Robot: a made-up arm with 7 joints. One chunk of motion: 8 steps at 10 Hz.
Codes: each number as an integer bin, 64 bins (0 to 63) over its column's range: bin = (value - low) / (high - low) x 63, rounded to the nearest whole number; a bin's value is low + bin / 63 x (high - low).
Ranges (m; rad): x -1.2..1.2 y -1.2..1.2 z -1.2..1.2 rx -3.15..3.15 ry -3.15..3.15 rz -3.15..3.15
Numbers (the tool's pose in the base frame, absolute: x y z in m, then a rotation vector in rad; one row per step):
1: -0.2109 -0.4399 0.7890 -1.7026 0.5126 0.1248
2: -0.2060 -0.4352 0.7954 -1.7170 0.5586 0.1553
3: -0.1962 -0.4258 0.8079 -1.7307 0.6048 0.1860
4: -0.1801 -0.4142 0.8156 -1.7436 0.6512 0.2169
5: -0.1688 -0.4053 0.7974 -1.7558 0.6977 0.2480
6: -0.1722 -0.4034 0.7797 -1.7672 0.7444 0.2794
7: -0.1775 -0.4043 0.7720 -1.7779 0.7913 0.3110
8: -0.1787 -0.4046 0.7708 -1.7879 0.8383 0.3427
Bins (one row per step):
1: 26 20 52 14 37 33
2: 26 20 52 14 37 33
3: 26 20 53 14 38 33
4: 27 21 53 14 38 34
5: 27 21 52 14 38 34
6: 27 21 52 14 39 34
7: 27 21 52 14 39 35
8: 27 21 52 14 40 35

